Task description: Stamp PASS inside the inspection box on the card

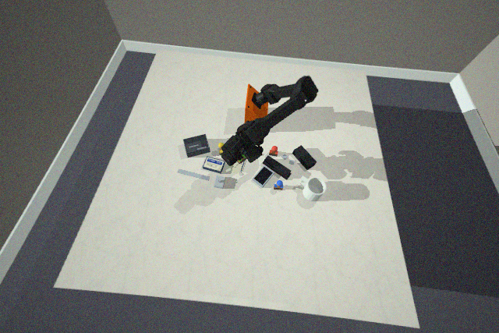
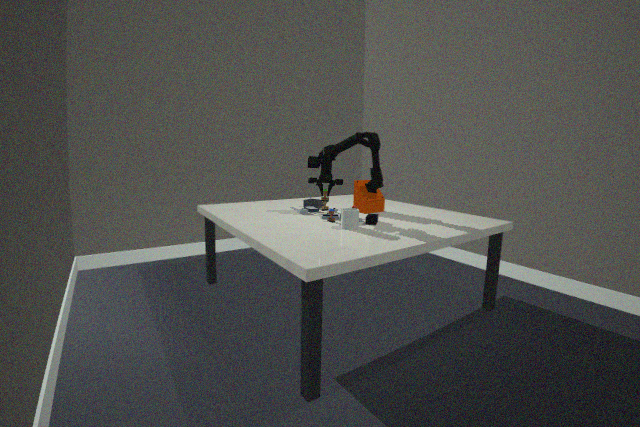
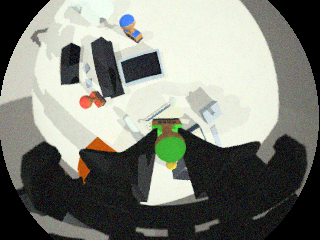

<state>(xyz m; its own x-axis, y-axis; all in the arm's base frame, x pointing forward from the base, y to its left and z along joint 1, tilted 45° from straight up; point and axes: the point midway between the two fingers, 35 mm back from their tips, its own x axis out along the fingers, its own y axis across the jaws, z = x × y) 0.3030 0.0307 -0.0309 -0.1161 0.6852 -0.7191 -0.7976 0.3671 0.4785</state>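
Right now my gripper tip is 10 cm above the pale card, 3 cm to the left of it and 1 cm past it. Round my gripper tip: ink pad (11 cm to the left, 9 cm below, 2 cm ahead); then green stamp (right at my gripper tip); then yellow stamp (12 cm to the right, 8 cm below, 6 cm behind).
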